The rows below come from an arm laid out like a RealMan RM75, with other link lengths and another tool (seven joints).
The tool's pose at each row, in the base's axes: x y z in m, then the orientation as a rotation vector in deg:
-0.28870 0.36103 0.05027 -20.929 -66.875 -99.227
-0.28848 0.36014 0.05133 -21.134 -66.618 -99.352
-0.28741 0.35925 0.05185 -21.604 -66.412 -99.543
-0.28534 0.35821 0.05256 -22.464 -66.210 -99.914
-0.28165 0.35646 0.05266 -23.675 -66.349 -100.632
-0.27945 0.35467 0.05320 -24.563 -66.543 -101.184
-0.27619 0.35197 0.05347 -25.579 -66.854 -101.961
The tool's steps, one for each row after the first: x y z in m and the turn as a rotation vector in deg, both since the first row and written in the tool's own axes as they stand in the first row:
0.00111 0.00081 -0.00027 -0.282 0.000 0.064
0.00145 0.00204 -0.00103 -0.680 -0.211 0.137
0.00152 0.00423 -0.00207 -1.326 -0.702 0.181
0.00080 0.00749 -0.00442 -2.100 -1.670 -0.085
0.00110 0.00974 -0.00620 -2.630 -2.436 -0.342
0.00123 0.01279 -0.00915 -3.255 -3.384 -0.793

